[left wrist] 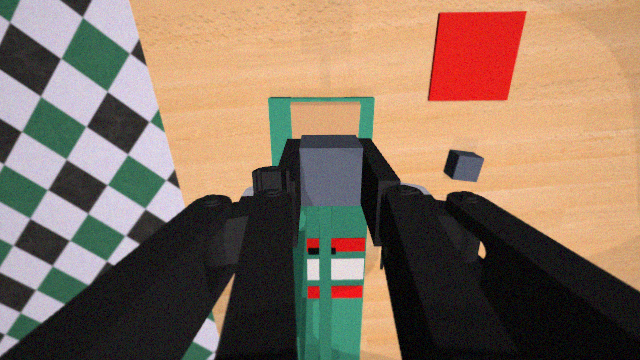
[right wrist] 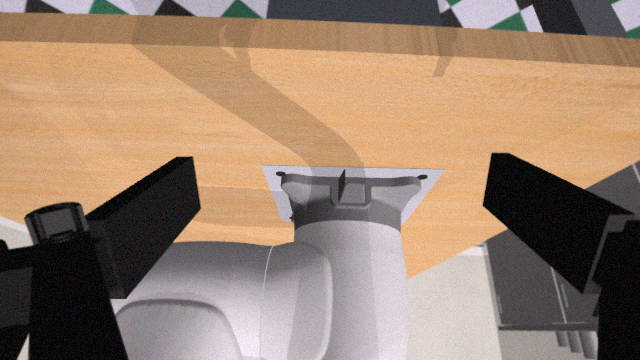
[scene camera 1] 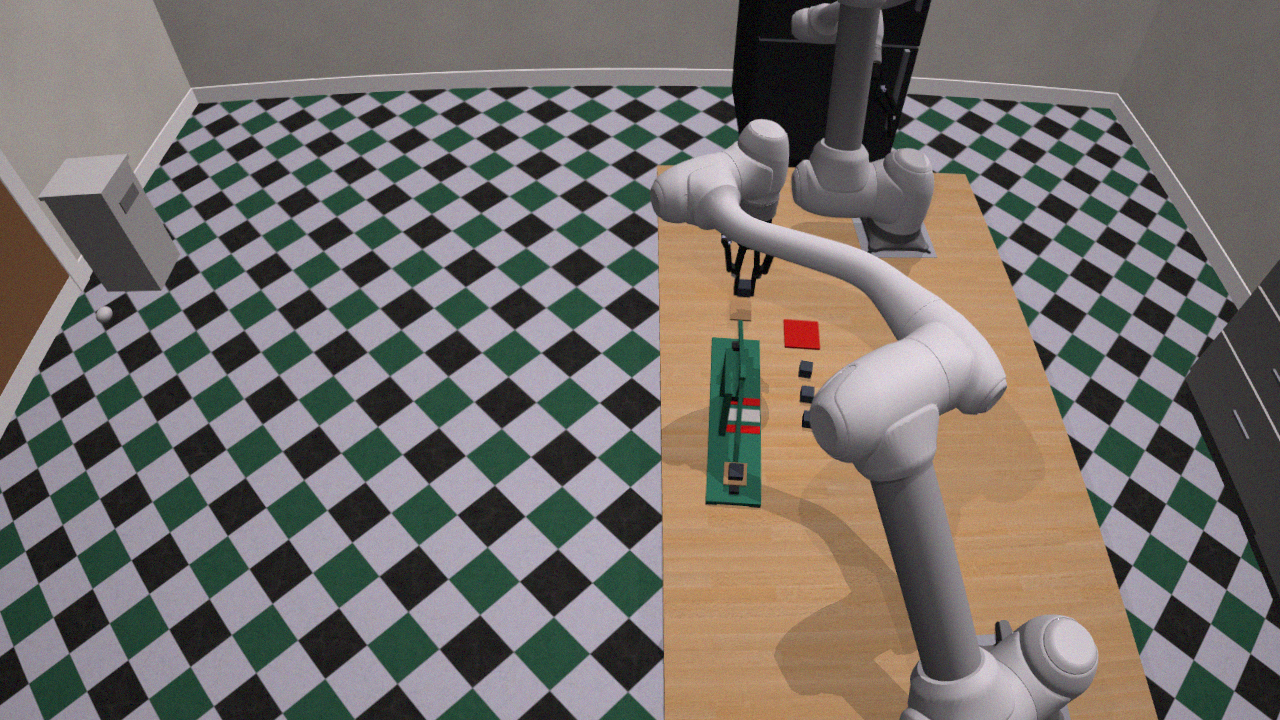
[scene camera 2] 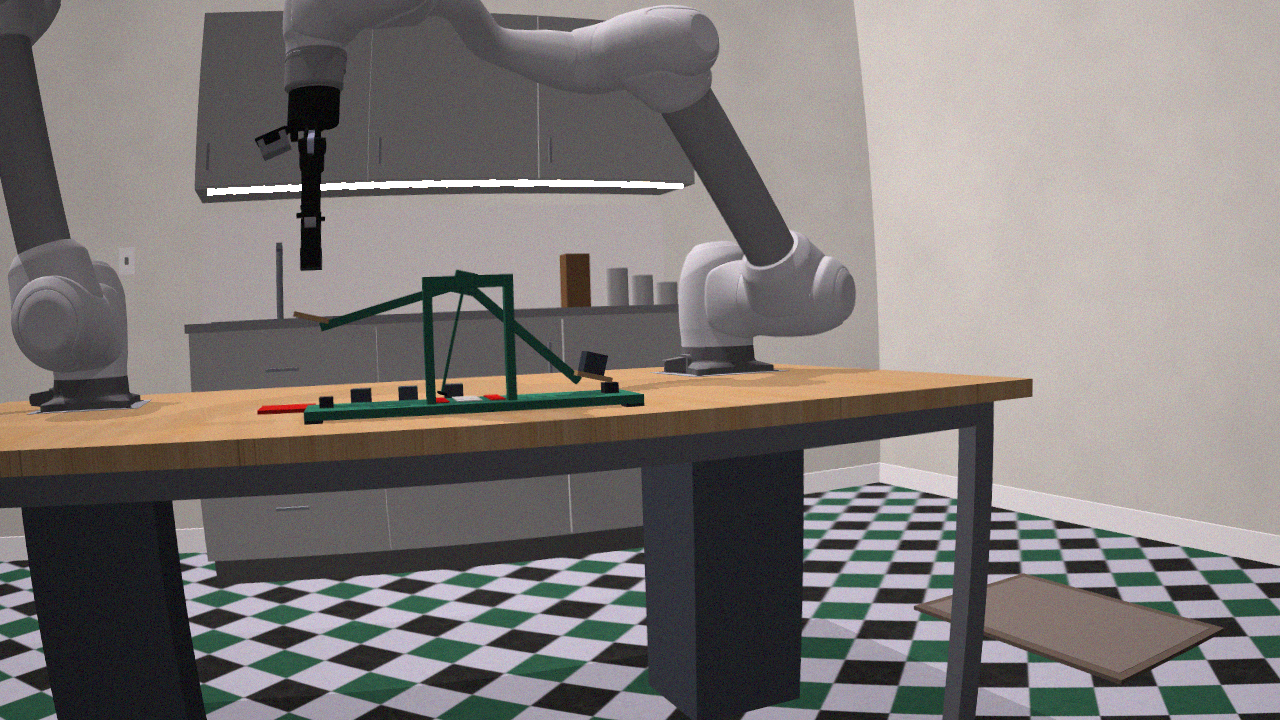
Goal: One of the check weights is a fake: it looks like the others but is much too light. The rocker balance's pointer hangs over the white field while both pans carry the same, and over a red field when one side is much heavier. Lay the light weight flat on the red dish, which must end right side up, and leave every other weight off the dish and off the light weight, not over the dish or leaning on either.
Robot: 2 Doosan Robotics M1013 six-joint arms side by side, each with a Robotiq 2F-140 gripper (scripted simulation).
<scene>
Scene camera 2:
my left gripper: 311, 268
green rocker balance: 610, 394
</scene>
